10 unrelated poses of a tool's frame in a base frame.
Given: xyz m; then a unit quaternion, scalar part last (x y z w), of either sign.
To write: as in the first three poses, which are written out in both.
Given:
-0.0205, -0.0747, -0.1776, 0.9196, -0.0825, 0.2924, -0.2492
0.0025, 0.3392, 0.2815, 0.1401, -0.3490, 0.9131, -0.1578
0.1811, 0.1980, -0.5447, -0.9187, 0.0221, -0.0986, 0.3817
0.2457, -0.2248, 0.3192, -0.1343, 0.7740, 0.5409, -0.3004
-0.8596, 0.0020, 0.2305, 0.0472, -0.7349, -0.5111, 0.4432
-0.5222, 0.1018, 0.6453, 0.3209, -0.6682, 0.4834, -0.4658
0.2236, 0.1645, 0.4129, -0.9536, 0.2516, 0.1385, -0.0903
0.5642, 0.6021, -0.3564, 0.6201, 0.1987, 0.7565, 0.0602
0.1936, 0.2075, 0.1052, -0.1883, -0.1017, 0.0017, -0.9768
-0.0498, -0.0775, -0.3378, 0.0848, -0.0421, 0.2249, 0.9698
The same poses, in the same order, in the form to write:
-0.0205, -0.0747, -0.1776, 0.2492, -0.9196, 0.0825, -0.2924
0.0025, 0.3392, 0.2815, 0.1578, -0.1401, 0.3490, -0.9131
0.1811, 0.1980, -0.5447, 0.3817, -0.9187, 0.0221, -0.0986
0.2457, -0.2248, 0.3192, 0.3004, 0.1343, -0.7740, -0.5409
-0.8596, 0.0020, 0.2305, 0.4432, 0.0472, -0.7349, -0.5111
-0.5222, 0.1018, 0.6453, 0.4658, -0.3209, 0.6682, -0.4834
0.2236, 0.1645, 0.4129, 0.0903, 0.9536, -0.2516, -0.1385
0.5642, 0.6021, -0.3564, 0.0602, 0.6201, 0.1987, 0.7565
0.1936, 0.2075, 0.1052, 0.9768, 0.1883, 0.1017, -0.0017
-0.0498, -0.0775, -0.3378, 0.9698, 0.0848, -0.0421, 0.2249

